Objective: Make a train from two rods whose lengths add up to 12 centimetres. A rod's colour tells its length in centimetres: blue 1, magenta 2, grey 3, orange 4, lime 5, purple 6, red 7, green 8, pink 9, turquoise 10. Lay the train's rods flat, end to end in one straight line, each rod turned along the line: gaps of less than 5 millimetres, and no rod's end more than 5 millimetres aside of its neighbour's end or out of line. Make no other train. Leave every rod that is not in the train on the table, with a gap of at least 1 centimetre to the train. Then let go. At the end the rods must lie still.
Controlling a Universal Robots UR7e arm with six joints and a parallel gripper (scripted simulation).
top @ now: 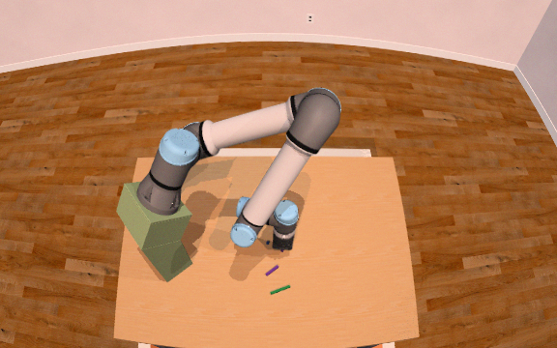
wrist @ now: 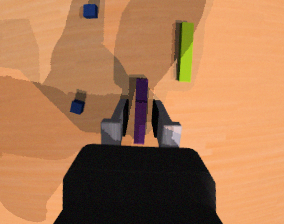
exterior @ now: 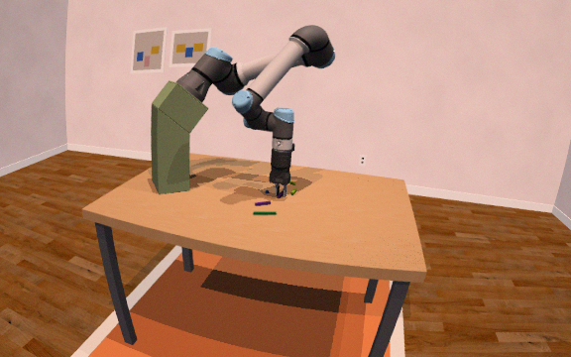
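My hand is 6 cm past the small blue rod, 1 cm to the right of it and 1 cm above it. The rest, counted from my hand: green rod: 19 cm to the right, 2 cm behind, 1 cm below.
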